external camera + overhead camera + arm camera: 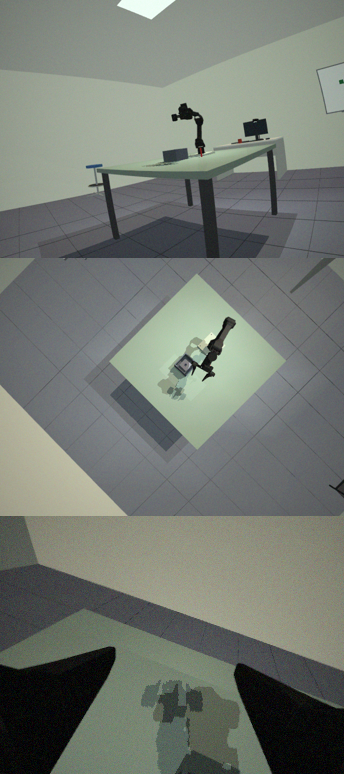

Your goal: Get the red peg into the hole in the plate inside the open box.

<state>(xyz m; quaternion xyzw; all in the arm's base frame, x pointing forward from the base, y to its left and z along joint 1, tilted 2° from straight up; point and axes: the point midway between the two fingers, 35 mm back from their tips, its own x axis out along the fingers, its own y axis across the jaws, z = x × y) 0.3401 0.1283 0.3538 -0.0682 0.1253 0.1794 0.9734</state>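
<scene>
Right now my gripper tip is 23 cm past the red peg and 31 cm above it. Also, from my gripper tip: grey box (6 cm behind, 16 cm to the right, 32 cm below).
</scene>
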